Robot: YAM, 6 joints.
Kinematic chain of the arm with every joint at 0, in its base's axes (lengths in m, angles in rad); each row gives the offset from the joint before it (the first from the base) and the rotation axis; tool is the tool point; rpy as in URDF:
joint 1: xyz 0 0 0.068 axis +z
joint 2: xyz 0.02 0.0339 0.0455 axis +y
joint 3: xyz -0.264 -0.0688 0 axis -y
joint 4: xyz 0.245 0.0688 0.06 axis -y
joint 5: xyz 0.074 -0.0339 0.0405 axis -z
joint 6: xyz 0.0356 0 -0.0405 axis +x
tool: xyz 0 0 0 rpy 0 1.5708 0
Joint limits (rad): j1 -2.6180..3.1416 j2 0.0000..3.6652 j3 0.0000..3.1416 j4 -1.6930..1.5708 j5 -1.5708..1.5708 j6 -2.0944..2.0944
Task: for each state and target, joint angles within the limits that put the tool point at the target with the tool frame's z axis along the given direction. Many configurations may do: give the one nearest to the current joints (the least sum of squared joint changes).
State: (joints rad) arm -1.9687 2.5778 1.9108 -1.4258 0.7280 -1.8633
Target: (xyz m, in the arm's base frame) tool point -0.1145 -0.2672 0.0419 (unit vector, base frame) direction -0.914 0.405 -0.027
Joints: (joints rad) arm -1.8540 2.5015 1.2510 -1.6915 1.4342 -1.8633
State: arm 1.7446 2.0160 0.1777 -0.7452 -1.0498 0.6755
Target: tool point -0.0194 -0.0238 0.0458 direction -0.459 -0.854 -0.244
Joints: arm 2.0039 2.3782 0.0015 -0.3682 -0.8870 0.6755
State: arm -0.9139 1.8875 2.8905 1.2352 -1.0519 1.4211
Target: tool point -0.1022 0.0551 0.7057 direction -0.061 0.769 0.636
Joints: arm -0.2703 1.2332 2.5955 0.6022 -0.8109 1.4211
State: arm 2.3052 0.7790 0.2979 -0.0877 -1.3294 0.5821
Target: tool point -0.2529 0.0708 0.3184 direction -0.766 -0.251 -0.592
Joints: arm 2.8019 1.2398 1.1053 -0.6131 -0.5142 0.5821
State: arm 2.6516 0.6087 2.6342 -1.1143 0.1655 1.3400
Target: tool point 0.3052 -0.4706 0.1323 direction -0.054 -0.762 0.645
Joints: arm 2.1765 0.0020 3.1398 -0.8213 -0.4988 1.3400
